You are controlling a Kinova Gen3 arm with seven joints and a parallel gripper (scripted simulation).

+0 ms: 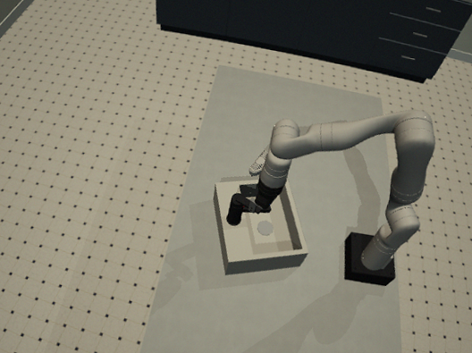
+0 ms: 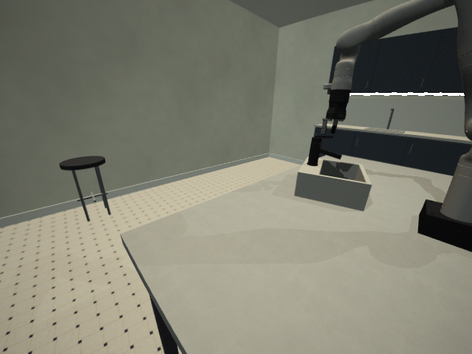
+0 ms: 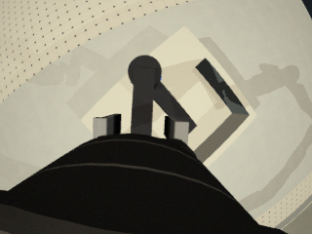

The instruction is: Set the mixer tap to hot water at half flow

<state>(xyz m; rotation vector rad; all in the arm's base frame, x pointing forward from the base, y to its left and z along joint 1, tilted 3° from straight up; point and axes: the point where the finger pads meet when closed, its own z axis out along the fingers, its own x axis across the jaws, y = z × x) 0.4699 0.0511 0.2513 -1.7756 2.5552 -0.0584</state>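
Right now my hand is 40 mm above the lever, 20 mm short of it and 10 mm to the left of it. From my hand the other things lie so: sink basin 270 mm below, 70 mm to the right, 40 mm behind.
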